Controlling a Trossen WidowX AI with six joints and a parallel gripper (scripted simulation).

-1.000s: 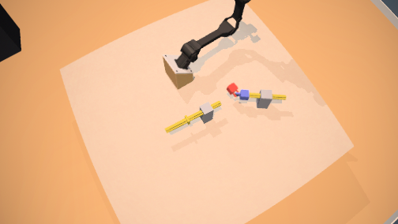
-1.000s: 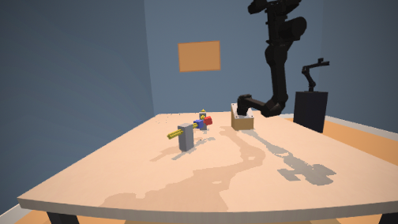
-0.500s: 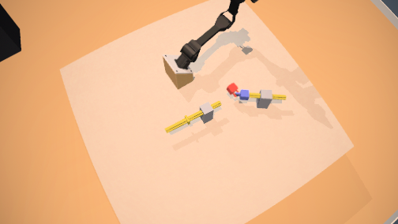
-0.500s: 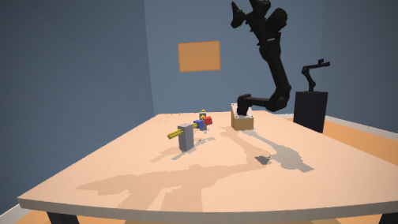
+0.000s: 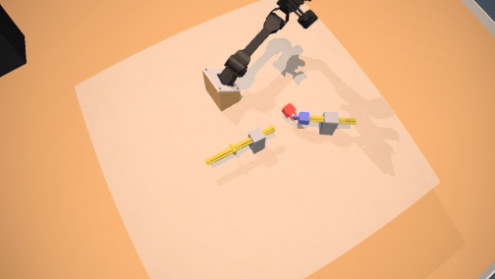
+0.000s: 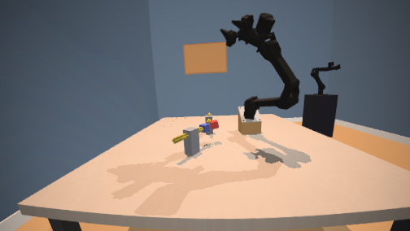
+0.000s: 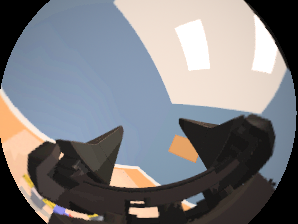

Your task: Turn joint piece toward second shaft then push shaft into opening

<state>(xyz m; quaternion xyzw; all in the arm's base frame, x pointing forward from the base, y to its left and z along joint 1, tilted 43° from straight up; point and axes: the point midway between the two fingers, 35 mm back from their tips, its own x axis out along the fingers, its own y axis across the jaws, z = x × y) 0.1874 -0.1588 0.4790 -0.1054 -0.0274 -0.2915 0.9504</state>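
My gripper tip is 8 cm short of the red joint piece, 1 cm to the left of it and 52 cm above it.
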